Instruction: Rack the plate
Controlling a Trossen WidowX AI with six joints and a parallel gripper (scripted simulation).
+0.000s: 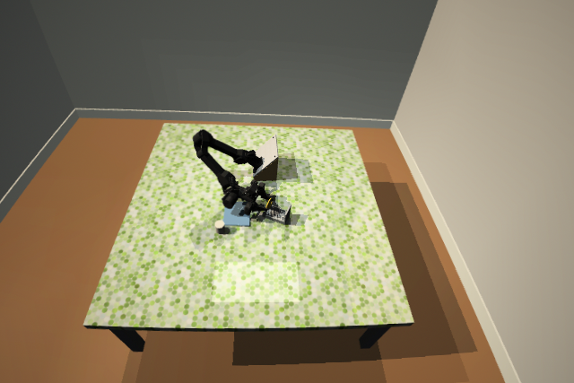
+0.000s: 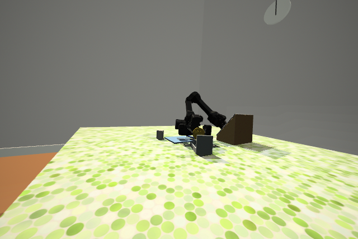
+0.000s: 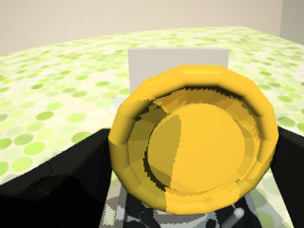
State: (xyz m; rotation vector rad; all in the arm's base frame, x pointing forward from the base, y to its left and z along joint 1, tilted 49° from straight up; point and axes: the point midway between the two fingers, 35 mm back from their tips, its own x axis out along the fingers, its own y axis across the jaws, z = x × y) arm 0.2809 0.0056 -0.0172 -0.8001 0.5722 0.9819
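Now: gripper tip 20 mm short of the dish rack, 30 mm to the right of it and 40 mm above it. The rest, counted from my gripper tip: yellow plate 10 mm to the right; light blue mat 170 mm to the right, 60 mm below; blue spoon 110 mm behind, 190 mm to the right, 60 mm below.
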